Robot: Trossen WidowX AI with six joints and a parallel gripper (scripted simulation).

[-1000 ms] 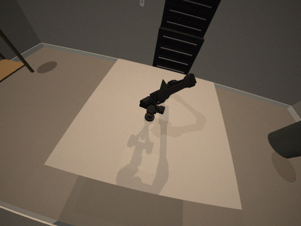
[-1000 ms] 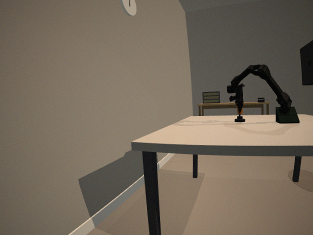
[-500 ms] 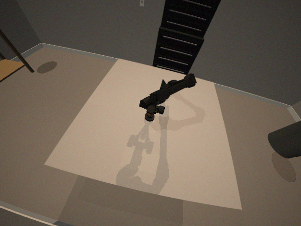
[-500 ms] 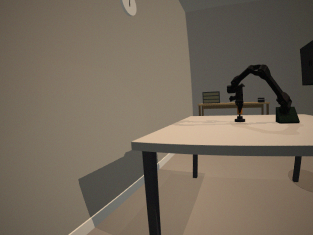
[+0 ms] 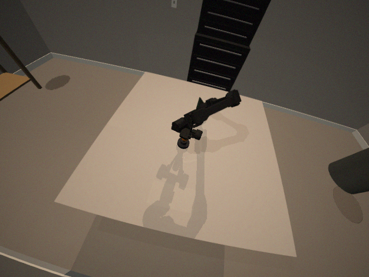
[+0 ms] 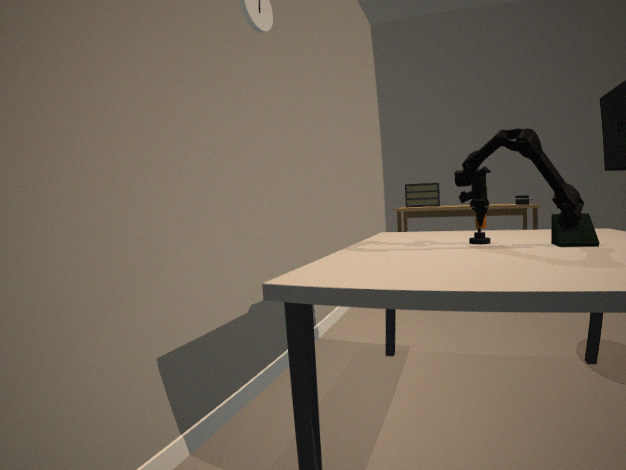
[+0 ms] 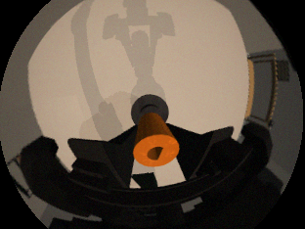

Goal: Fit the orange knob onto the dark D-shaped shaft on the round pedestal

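The orange knob lies 20 mm above my gripper tip. Also, from my gripper tip: dark round pedestal (40 mm below).
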